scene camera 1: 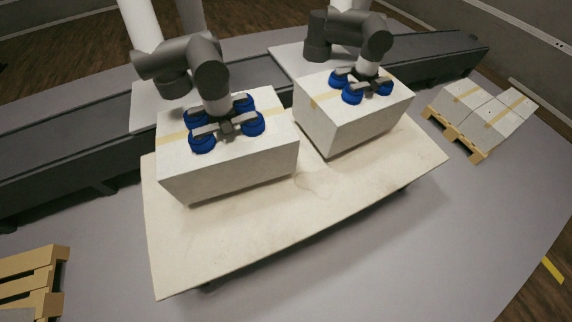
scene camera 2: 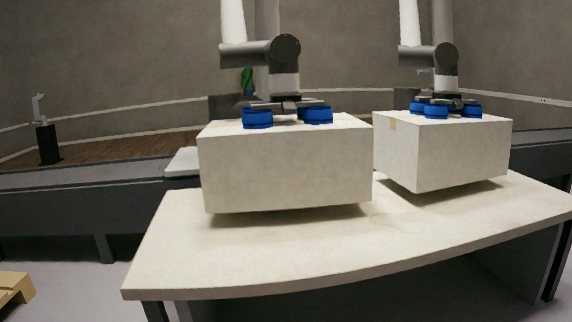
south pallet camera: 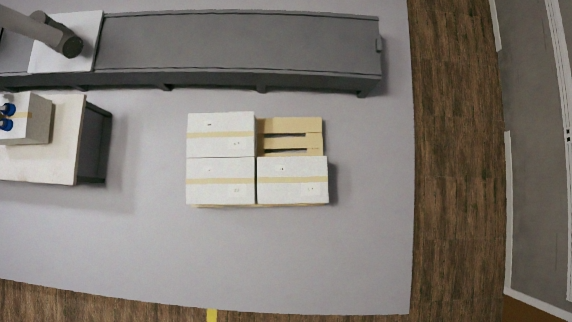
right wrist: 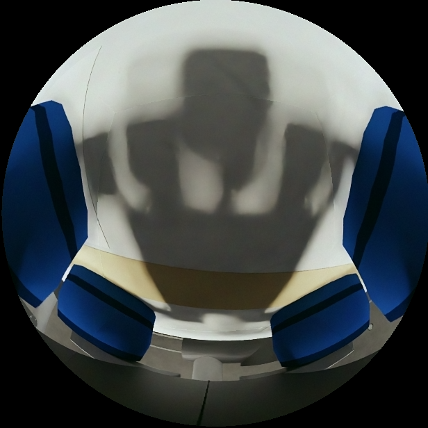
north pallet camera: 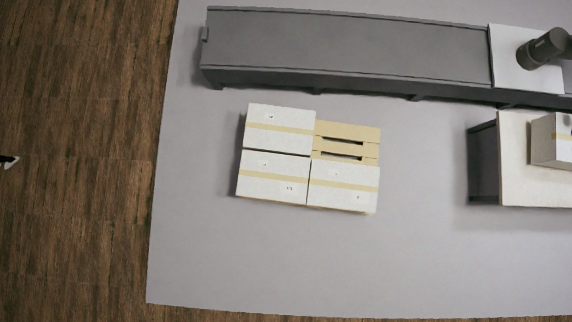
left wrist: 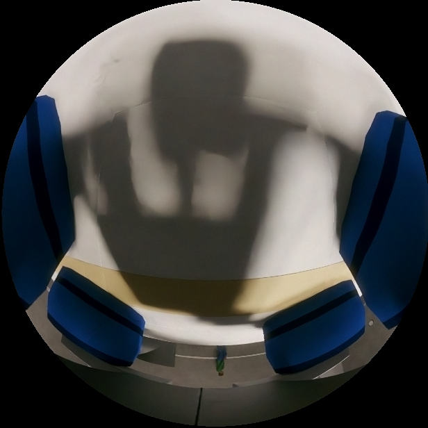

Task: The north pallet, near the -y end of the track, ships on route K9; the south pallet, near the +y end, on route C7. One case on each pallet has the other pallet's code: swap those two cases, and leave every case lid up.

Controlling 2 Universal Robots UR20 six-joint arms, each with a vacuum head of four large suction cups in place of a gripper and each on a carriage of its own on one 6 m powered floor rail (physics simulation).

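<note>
My right gripper (scene camera 1: pixel 225 122) (scene camera 2: pixel 287 114) is attached by suction to the taped top of a white case (scene camera 1: pixel 232 175) (scene camera 2: pixel 287 170) (north pallet camera: pixel 544 142), held level slightly above the table (scene camera 1: pixel 225 250) (scene camera 2: pixel 280 255). My left gripper (scene camera 1: pixel 364 86) (scene camera 2: pixel 450 109) holds a second white case (scene camera 1: pixel 357 132) (scene camera 2: pixel 462 155) (south pallet camera: pixel 39 120) the same way, beside the first at picture right, with a shadow gap beneath. No codes are readable on either. The north pallet (north pallet camera: pixel 347 131) and south pallet (south pallet camera: pixel 287 125) each carry three taped cases and have one open slot, at the upper right in their camera views.
The floor rail (scene camera 1: pixel 65 135) (north pallet camera: pixel 350 45) (south pallet camera: pixel 240 42) runs behind the table, with both arm carriages on it. In scene camera 1, one pallet (scene camera 1: pixel 25 265) shows at lower left and a loaded one (scene camera 1: pixel 452 134) at right. A green-clad figure (scene camera 2: pixel 247 80) stands behind the rail.
</note>
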